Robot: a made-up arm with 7 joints. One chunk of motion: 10 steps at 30 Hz.
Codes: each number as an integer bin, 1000 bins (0 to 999) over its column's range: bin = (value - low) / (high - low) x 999, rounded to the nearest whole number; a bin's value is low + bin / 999 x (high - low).
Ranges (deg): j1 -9..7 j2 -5..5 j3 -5..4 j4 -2..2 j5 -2..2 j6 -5..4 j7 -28..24
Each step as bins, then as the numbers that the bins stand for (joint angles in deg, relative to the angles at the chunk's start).
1 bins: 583 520 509 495 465 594 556
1 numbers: 0.34 0.21 -0.41 -0.02 -0.14 0.35 0.94
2 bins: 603 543 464 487 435 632 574
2 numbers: 0.66 0.44 -0.82 -0.05 -0.26 0.69 1.88
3 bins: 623 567 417 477 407 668 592
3 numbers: 0.98 0.68 -1.24 -0.09 -0.37 1.02 2.81
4 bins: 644 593 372 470 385 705 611
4 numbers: 1.31 0.94 -1.65 -0.12 -0.46 1.35 3.80
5 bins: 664 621 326 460 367 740 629
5 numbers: 1.63 1.22 -2.06 -0.16 -0.53 1.67 4.74
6 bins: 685 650 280 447 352 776 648
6 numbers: 1.97 1.51 -2.48 -0.21 -0.59 1.99 5.73
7 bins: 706 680 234 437 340 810 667
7 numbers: 2.31 1.81 -2.89 -0.25 -0.64 2.30 6.72
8 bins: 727 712 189 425 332 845 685
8 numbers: 2.64 2.13 -3.30 -0.30 -0.67 2.61 7.66
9 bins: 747 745 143 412 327 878 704
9 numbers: 2.96 2.46 -3.71 -0.35 -0.69 2.91 8.64
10 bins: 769 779 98 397 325 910 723
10 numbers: 3.32 2.80 -4.12 -0.41 -0.70 3.20 9.63
